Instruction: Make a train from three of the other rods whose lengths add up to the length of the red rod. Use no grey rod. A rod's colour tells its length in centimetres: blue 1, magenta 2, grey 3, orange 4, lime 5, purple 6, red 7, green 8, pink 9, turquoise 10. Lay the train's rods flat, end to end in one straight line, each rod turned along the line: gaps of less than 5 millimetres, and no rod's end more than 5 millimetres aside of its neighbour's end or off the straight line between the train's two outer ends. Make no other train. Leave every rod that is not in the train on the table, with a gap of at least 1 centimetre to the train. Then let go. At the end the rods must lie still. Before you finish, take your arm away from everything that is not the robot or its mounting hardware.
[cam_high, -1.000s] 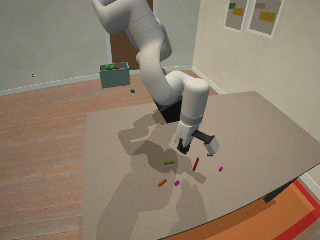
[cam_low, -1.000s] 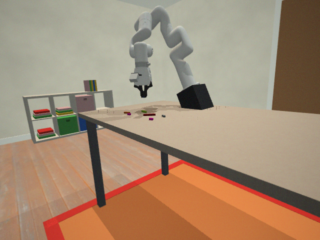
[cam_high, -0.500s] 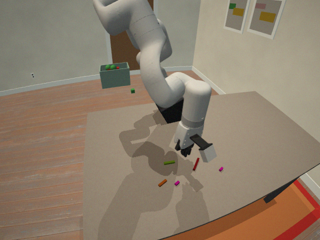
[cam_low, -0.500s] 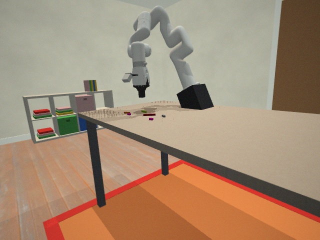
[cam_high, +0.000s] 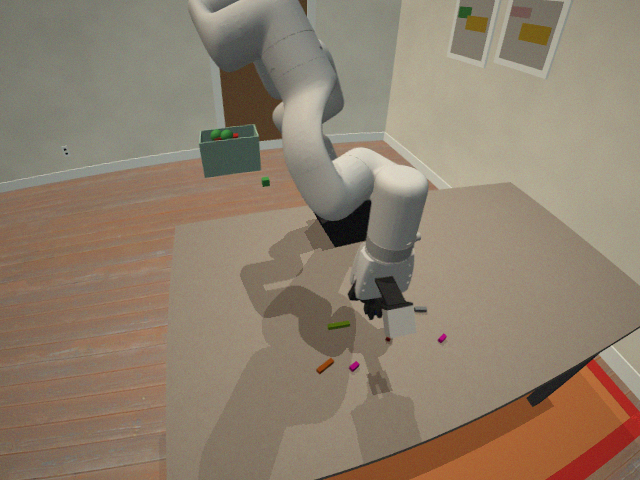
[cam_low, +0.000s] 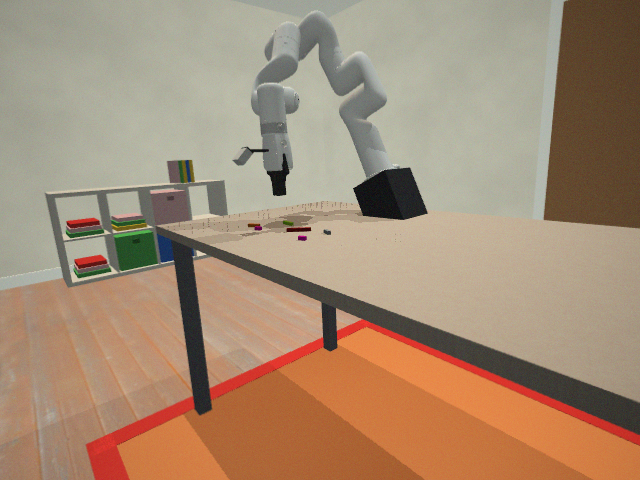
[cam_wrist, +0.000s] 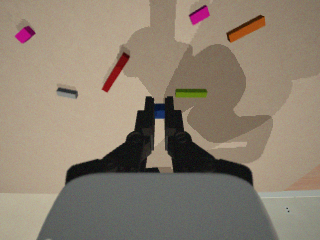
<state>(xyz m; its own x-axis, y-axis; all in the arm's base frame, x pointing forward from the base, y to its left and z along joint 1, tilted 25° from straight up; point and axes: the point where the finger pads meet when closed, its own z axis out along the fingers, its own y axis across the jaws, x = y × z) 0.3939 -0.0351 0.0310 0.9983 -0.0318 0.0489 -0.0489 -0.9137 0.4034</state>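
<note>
The red rod lies 1 cm behind my hand, 7 cm to the left of it and 12 cm below it. Round my hand: blue rod (2 cm below); then lime rod (5 cm behind, 5 cm to the right, 12 cm below); then orange rod (4 cm ahead, 10 cm to the right, 12 cm below).
</note>
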